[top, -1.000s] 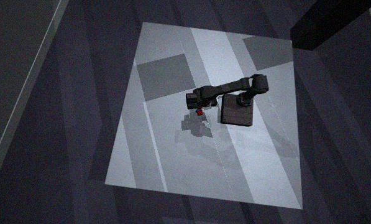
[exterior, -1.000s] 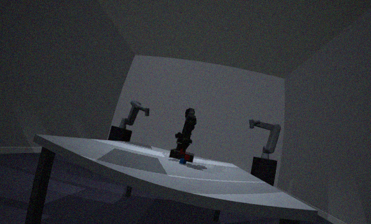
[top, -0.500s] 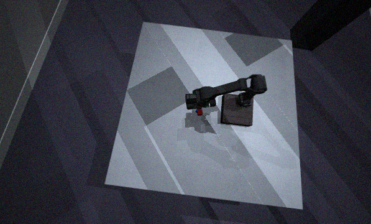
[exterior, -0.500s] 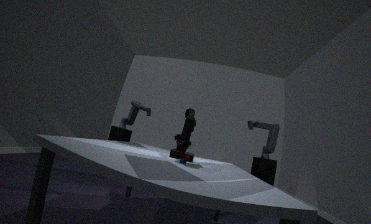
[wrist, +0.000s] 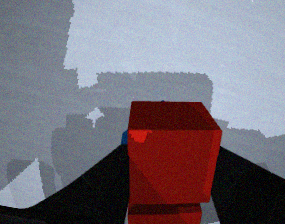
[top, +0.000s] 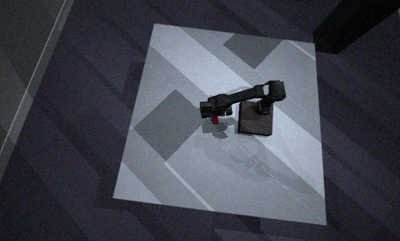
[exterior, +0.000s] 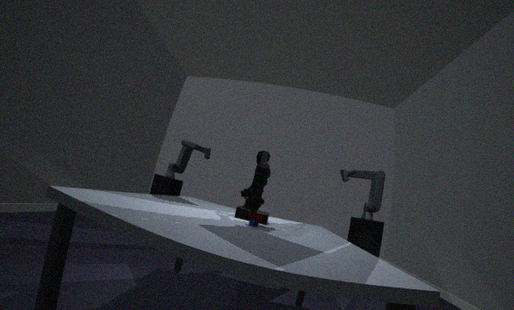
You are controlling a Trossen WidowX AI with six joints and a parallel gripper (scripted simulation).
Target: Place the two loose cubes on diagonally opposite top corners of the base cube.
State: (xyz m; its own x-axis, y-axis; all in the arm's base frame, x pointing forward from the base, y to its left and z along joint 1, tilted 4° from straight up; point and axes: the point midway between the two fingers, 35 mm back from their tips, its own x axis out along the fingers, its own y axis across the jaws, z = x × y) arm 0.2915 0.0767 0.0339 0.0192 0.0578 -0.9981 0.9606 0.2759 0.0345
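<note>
Now: the red cube right at my gripper tip. From my gripper tip the other things lie so: blue cube 40 mm below, 20 mm to the left, 10 mm behind.
</note>
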